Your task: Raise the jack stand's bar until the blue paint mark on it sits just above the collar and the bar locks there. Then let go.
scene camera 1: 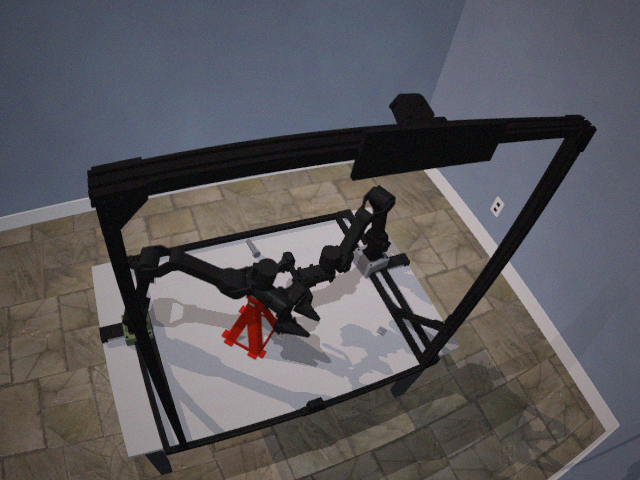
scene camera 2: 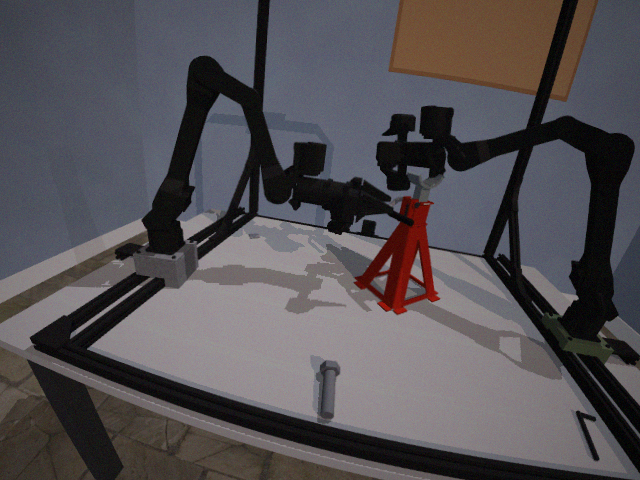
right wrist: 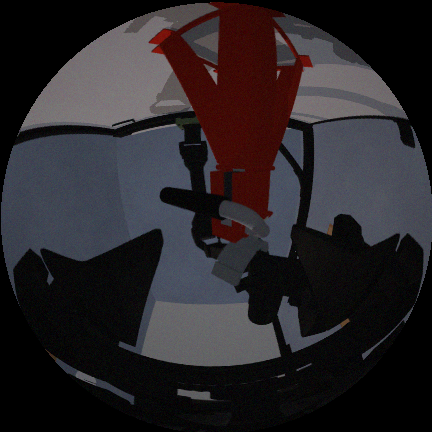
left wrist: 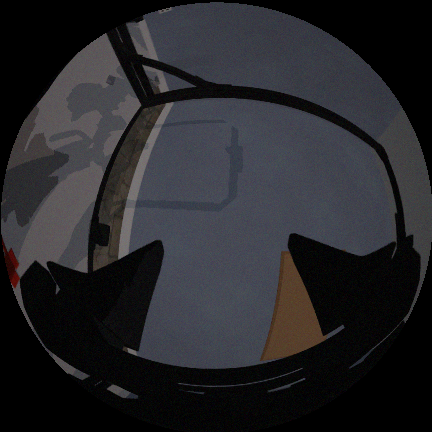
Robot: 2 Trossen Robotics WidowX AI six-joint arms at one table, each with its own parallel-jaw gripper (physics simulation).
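Seen in the pictures: left gripper, fingertip midpoint: (scene camera 1: 314, 328) (left wrist: 227, 244); right gripper, fingertip midpoint: (scene camera 2: 392, 204) (right wrist: 229, 233); left arm's base, link origin: (scene camera 2: 577, 330) (right wrist: 192, 125); right arm's base, link origin: (scene camera 1: 372, 253) (scene camera 2: 166, 247).
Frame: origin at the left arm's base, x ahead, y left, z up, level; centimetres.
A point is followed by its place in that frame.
The red jack stand (scene camera 1: 254, 330) @[x 37.6, y -14.1, z 5.9 cm] (scene camera 2: 400, 263) @[x 40.4, y -3.3, z 5.5 cm] (left wrist: 11, 265) (right wrist: 245, 100) @[x 43.5, y -7.6, z 8.4 cm] stands upright. Its grey bar (scene camera 2: 422, 192) @[x 39.0, y -7.6, z 20.7 cm] rises a little from the top collar and ends in a grey saddle (scene camera 2: 433, 180) @[x 36.9, y -10.5, z 23.2 cm] (right wrist: 234, 262) @[x 41.4, y -7.3, z 22.6 cm]. No blue paint mark shows. The handle, with a black grip (right wrist: 192, 200) @[x 44.0, y -4.0, z 15.3 cm] and a grey bent arm (right wrist: 246, 216), sticks out at the collar. My right gripper (scene camera 2: 400, 210) @[x 44.8, y -6.2, z 17.3 cm] (right wrist: 229, 233) @[x 44.8, y -6.2, z 17.3 cm] is open, its fingers close to the handle, not closed on it. My left gripper (scene camera 1: 313, 326) @[x 49.2, y -28.3, z 26.0 cm] (left wrist: 227, 244) @[x 49.2, y -28.3, z 26.0 cm] is open and empty beside the stand's top, pointing away; its forearm partly hides the stand in scene camera 1.
A large grey bolt (scene camera 1: 252, 247) @[x 49.1, y 25.1, z -2.2 cm] (scene camera 2: 328, 390) @[x 49.3, y 26.5, z -2.3 cm] lies on the table (scene camera 2: 232, 356) @[x 65.7, y 24.0, z -4.3 cm]. A black hex key (scene camera 2: 587, 435) @[x 9.7, y 23.2, z -3.7 cm] lies near the table's corner. Black frame posts and rails (scene camera 1: 248, 423) @[x 27.7, y -42.1, z -4.7 cm] surround the table. The two arms are close together above the stand.
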